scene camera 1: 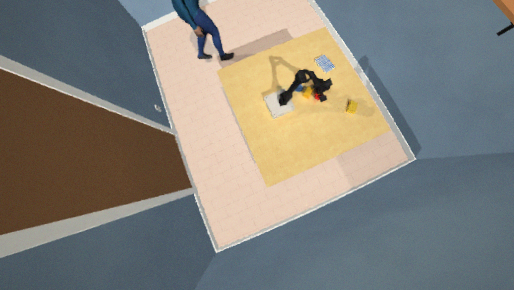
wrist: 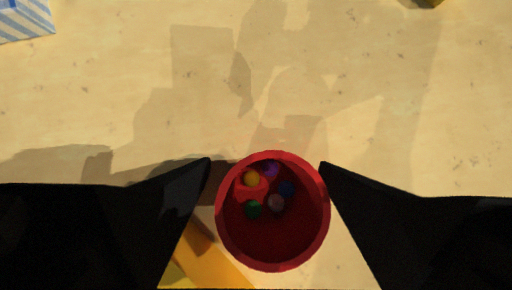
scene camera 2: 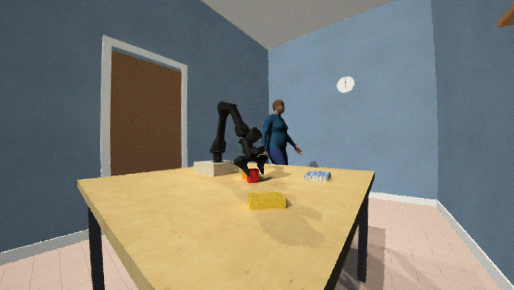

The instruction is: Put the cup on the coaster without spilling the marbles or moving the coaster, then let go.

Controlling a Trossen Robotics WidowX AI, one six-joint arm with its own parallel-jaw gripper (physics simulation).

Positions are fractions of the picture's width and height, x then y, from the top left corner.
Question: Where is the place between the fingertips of my gripper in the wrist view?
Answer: At 0.52,0.57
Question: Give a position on a red cup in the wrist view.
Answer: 0.54,0.84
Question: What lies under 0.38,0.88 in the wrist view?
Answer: An orange-yellow block.
